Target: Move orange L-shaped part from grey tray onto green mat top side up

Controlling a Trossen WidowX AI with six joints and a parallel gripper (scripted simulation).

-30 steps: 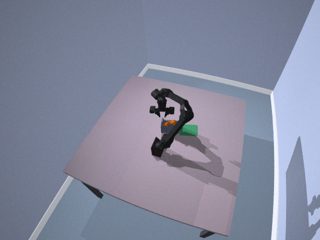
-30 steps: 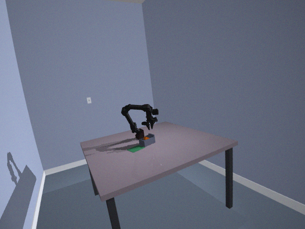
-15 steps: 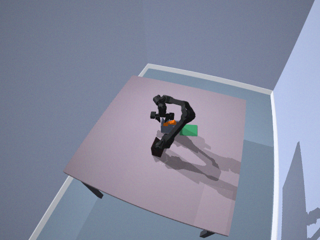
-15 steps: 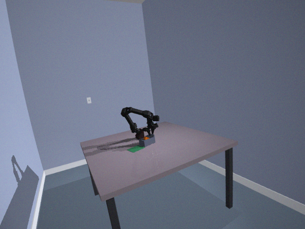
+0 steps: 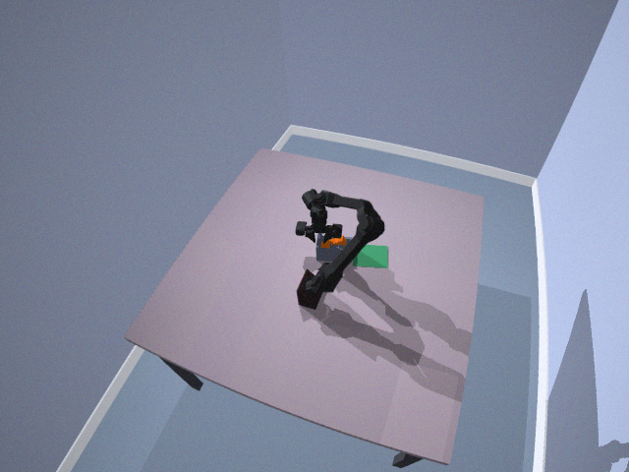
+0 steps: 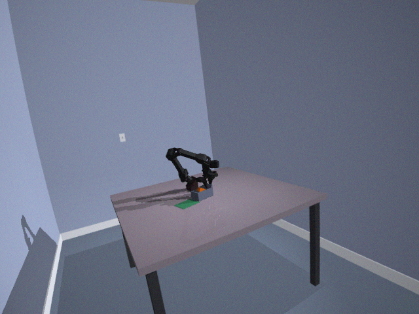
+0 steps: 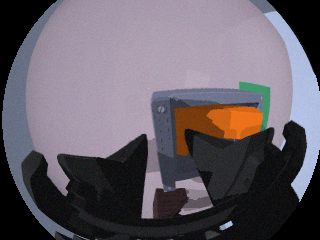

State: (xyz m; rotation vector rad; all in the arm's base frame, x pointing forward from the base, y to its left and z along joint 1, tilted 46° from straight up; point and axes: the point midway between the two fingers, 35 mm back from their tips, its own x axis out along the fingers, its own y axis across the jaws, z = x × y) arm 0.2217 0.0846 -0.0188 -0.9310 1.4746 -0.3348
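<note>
The orange L-shaped part lies 1 cm ahead of my gripper tip, 4 cm to the right of it and 2 cm below it. Round my gripper tip: green mat (7 cm ahead, 21 cm to the right, 7 cm below).
</note>
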